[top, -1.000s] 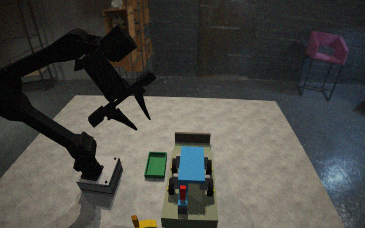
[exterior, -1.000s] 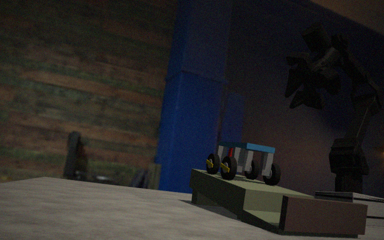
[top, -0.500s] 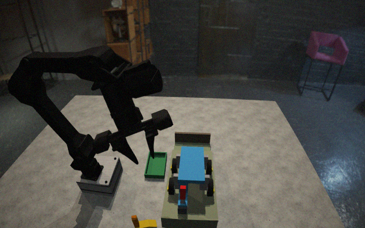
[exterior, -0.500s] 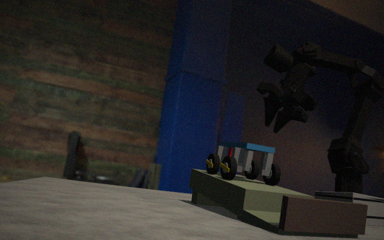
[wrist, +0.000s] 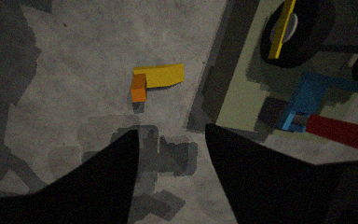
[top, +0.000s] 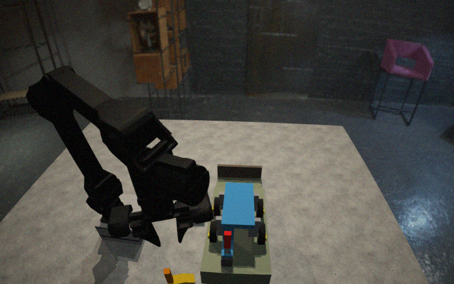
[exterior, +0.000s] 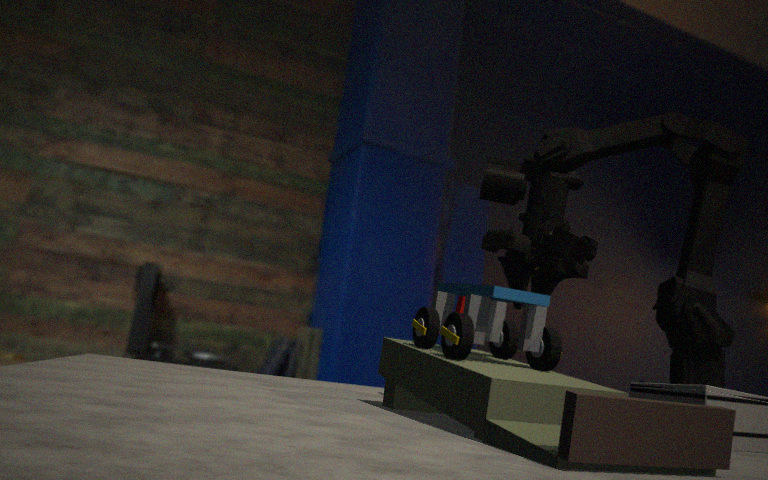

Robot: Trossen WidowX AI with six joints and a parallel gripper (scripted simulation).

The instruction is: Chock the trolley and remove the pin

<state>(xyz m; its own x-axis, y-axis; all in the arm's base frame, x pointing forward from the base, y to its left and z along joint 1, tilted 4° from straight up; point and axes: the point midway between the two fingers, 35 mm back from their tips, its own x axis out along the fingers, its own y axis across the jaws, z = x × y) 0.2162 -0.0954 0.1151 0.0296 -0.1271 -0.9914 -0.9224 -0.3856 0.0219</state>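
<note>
Right now the yellow chock is 13 cm below my gripper tip and 1 cm to the right of it. The rest, counted from my gripper tip: trolley: 13 cm to the left, 12 cm ahead, 4 cm below; ramp: 13 cm to the left, 12 cm ahead, 11 cm below; red-headed stop pin: 11 cm ahead, 2 cm to the left, 2 cm below.
</note>
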